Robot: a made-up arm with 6 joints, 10 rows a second.
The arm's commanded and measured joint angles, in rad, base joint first. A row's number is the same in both.
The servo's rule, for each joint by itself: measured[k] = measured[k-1] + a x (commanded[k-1-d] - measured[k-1]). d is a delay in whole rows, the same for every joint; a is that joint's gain. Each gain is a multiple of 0.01, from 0.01 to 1. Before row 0 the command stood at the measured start. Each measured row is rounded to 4 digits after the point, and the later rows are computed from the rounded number. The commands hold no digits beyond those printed.
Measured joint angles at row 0: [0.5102 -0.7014 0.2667 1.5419 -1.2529 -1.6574]
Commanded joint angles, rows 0 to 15: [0.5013 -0.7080 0.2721 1.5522 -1.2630 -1.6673]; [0.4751 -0.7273 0.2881 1.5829 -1.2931 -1.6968]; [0.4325 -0.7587 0.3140 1.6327 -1.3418 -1.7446]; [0.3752 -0.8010 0.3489 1.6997 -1.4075 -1.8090]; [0.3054 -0.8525 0.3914 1.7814 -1.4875 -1.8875]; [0.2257 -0.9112 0.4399 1.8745 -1.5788 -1.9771]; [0.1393 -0.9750 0.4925 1.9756 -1.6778 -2.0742]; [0.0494 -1.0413 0.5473 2.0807 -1.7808 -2.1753]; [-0.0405 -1.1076 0.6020 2.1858 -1.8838 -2.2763]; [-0.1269 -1.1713 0.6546 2.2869 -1.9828 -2.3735]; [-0.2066 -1.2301 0.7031 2.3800 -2.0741 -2.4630]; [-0.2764 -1.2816 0.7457 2.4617 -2.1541 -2.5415]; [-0.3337 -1.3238 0.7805 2.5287 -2.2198 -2.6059]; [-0.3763 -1.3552 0.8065 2.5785 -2.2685 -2.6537]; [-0.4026 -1.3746 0.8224 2.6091 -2.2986 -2.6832]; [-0.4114 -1.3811 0.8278 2.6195 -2.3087 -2.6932]
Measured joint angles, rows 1 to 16: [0.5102 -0.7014 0.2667 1.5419 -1.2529 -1.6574]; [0.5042 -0.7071 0.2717 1.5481 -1.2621 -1.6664]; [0.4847 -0.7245 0.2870 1.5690 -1.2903 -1.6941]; [0.4497 -0.7539 0.3121 1.6072 -1.3372 -1.7401]; [0.3998 -0.7944 0.3463 1.6627 -1.4012 -1.8028]; [0.3366 -0.8444 0.3882 1.7339 -1.4797 -1.8799]; [0.2623 -0.9018 0.4363 1.8183 -1.5699 -1.9684]; [0.1799 -0.9648 0.4886 1.9127 -1.6681 -2.0647]; [0.0925 -1.0306 0.5432 2.0135 -1.7707 -2.1653]; [0.0034 -1.0968 0.5979 2.1169 -1.8736 -2.2663]; [-0.0839 -1.1609 0.6506 2.2189 -1.9730 -2.3639]; [-0.1661 -1.2204 0.6994 2.3156 -2.0650 -2.4541]; [-0.2400 -1.2730 0.7425 2.4033 -2.1461 -2.5336]; [-0.3028 -1.3167 0.7778 2.4785 -2.2132 -2.5994]; [-0.3520 -1.3498 0.8045 2.5385 -2.2635 -2.6488]; [-0.3859 -1.3711 0.8211 2.5809 -2.2954 -2.6801]
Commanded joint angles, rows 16 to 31: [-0.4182 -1.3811 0.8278 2.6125 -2.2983 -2.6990]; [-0.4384 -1.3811 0.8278 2.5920 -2.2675 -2.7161]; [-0.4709 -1.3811 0.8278 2.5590 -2.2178 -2.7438]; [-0.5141 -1.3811 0.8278 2.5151 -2.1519 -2.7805]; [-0.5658 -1.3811 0.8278 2.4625 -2.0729 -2.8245]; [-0.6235 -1.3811 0.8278 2.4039 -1.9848 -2.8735]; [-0.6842 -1.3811 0.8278 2.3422 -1.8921 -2.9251]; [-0.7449 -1.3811 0.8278 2.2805 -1.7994 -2.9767]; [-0.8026 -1.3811 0.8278 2.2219 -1.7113 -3.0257]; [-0.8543 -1.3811 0.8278 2.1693 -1.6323 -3.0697]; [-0.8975 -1.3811 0.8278 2.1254 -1.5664 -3.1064]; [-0.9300 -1.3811 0.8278 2.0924 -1.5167 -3.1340]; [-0.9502 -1.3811 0.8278 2.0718 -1.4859 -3.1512]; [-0.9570 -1.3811 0.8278 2.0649 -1.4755 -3.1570]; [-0.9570 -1.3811 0.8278 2.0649 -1.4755 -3.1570]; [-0.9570 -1.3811 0.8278 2.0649 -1.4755 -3.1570]
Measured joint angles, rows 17 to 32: [-0.4030 -1.3797 0.8273 2.6041 -2.3075 -2.6920]; [-0.4132 -1.3809 0.8278 2.6091 -2.2991 -2.6984]; [-0.4301 -1.3811 0.8278 2.5988 -2.2703 -2.7145]; [-0.4574 -1.3811 0.8278 2.5749 -2.2225 -2.7412]; [-0.4954 -1.3811 0.8278 2.5390 -2.1583 -2.7770]; [-0.5426 -1.3811 0.8278 2.4931 -2.0806 -2.8202]; [-0.5968 -1.3811 0.8278 2.4396 -1.9934 -2.8687]; [-0.6554 -1.3811 0.8278 2.3812 -1.9012 -2.9200]; [-0.7154 -1.3811 0.8278 2.3208 -1.8086 -2.9716]; [-0.7738 -1.3811 0.8278 2.2615 -1.7201 -3.0208]; [-0.8277 -1.3811 0.8278 2.2062 -1.6402 -3.0653]; [-0.8745 -1.3811 0.8278 2.1577 -1.5730 -3.1027]; [-0.9117 -1.3811 0.8278 2.1185 -1.5218 -3.1312]; [-0.9375 -1.3811 0.8278 2.0905 -1.4891 -3.1494]; [-0.9506 -1.3811 0.8278 2.0751 -1.4767 -3.1563]; [-0.9549 -1.3811 0.8278 2.0690 -1.4756 -3.1569]
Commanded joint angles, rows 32 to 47: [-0.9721 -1.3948 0.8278 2.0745 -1.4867 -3.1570]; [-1.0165 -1.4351 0.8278 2.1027 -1.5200 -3.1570]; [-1.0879 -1.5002 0.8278 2.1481 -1.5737 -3.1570]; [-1.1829 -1.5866 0.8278 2.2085 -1.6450 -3.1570]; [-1.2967 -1.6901 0.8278 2.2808 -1.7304 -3.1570]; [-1.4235 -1.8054 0.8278 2.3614 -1.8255 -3.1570]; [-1.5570 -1.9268 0.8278 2.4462 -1.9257 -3.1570]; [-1.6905 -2.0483 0.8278 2.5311 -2.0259 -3.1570]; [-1.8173 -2.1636 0.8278 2.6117 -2.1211 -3.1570]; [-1.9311 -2.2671 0.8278 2.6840 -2.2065 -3.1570]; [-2.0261 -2.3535 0.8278 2.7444 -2.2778 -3.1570]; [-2.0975 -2.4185 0.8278 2.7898 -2.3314 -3.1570]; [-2.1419 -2.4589 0.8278 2.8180 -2.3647 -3.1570]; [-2.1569 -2.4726 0.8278 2.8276 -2.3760 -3.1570]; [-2.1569 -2.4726 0.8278 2.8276 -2.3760 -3.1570]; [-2.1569 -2.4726 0.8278 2.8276 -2.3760 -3.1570]
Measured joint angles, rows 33 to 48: [-0.9563 -1.3811 0.8278 2.0665 -1.4755 -3.1570]; [-0.9669 -1.3929 0.8278 2.0713 -1.4857 -3.1570]; [-1.0001 -1.4292 0.8278 2.0901 -1.5169 -3.1570]; [-1.0589 -1.4903 0.8278 2.1249 -1.5686 -3.1570]; [-1.1420 -1.5731 0.8278 2.1751 -1.6381 -3.1570]; [-1.2456 -1.6737 0.8278 2.2385 -1.7221 -3.1570]; [-1.3648 -1.7870 0.8278 2.3122 -1.8162 -3.1570]; [-1.4936 -1.9072 0.8278 2.3926 -1.9158 -3.1570]; [-1.6255 -2.0285 0.8278 2.4757 -2.0160 -3.1570]; [-1.7540 -2.1447 0.8278 2.5573 -2.1116 -3.1570]; [-1.8727 -2.2500 0.8278 2.6333 -2.1980 -3.1570]; [-1.9755 -2.3390 0.8278 2.7000 -2.2706 -3.1570]; [-2.0572 -2.4074 0.8278 2.7539 -2.3259 -3.1570]; [-2.1139 -2.4517 0.8278 2.7924 -2.3612 -3.1570]; [-2.1427 -2.4697 0.8278 2.8135 -2.3747 -3.1570]; [-2.1522 -2.4722 0.8278 2.8220 -2.3759 -3.1570]
